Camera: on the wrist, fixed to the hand. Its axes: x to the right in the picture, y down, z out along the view.
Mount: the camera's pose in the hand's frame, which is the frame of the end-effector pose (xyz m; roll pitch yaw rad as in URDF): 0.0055 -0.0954 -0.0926 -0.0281 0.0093 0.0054
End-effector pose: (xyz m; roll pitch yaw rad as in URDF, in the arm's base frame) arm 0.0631 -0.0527 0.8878 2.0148 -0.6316 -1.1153
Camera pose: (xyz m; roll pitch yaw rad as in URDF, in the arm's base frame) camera 0.1890 -0.0265 0.8536 1.9822 -0.6405 -1.1077
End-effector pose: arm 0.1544 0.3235 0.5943 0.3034 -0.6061 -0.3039
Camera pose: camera 0.2033 0.2418 0.5014 0.2698 -0.5988 -0.2943
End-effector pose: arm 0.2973 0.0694 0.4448 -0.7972 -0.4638 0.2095
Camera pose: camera 0.3282 -0.0599 0.4504 -0.8239 -0.4534 0.2063
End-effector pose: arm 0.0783 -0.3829 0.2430 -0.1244 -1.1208 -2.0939
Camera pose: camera -0.0509 -0.3944 0.2131 -0.1610 -1.1109 -2.0844
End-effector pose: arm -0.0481 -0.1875 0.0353 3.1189 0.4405 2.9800
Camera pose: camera -0.1067 -0.2767 0.1147 3.0884 0.4311 2.9743
